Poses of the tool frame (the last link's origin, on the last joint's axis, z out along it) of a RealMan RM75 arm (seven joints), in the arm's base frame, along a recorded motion.
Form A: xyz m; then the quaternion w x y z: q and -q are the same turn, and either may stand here.
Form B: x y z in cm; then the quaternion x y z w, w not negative. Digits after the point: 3 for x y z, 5 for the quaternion.
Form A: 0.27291, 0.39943, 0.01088, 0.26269, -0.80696, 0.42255, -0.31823
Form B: 27.291, 39.943, 1.088, -0.80696, 0.42255, -0.31823, 0.26269
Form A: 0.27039, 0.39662, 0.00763, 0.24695, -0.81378, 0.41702, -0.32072
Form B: 27.039, 39.662, 0.763, -0.81378, 0.41702, -0.32072, 0.24695
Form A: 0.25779, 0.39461, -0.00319, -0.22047, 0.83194, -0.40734, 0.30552
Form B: 25.779, 39.461, -0.319, -0.83194, 0.40734, -0.30552, 0.22047
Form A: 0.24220, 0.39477, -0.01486, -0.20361, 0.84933, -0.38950, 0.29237
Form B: 24.220, 39.477, -1.486, -0.84933, 0.38950, -0.29237, 0.20361
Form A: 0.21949, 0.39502, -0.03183, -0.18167, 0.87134, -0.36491, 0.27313
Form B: 21.949, 39.502, -3.183, -0.87134, 0.36491, -0.27313, 0.18167
